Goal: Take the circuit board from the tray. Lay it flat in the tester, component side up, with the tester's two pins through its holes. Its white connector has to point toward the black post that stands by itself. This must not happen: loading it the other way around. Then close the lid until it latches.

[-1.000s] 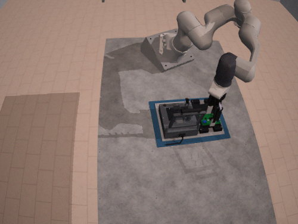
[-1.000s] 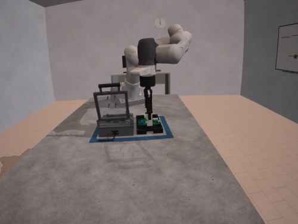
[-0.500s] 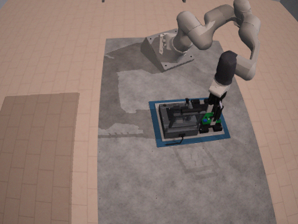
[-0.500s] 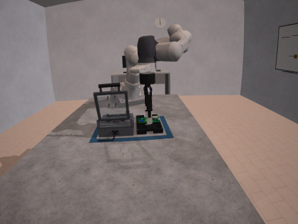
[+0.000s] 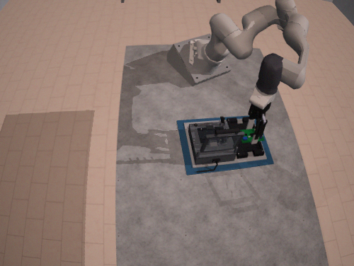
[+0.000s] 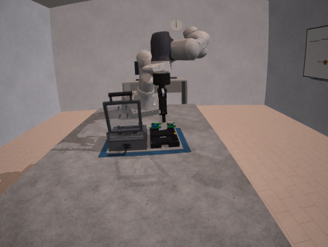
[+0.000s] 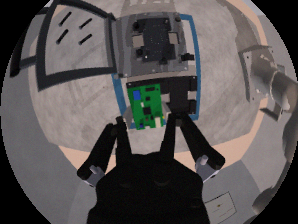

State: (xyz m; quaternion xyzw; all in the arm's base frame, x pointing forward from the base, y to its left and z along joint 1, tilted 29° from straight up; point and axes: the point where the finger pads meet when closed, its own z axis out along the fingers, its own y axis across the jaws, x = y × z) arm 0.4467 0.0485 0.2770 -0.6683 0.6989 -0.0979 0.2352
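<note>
My hand is 40 mm past the tester bed, 160 mm to the left of it and 50 mm above it. Also, from my hand: green circuit board: 20 mm below; framed clear lid: 80 mm ahead, 170 mm to the right, 70 mm above.
</note>
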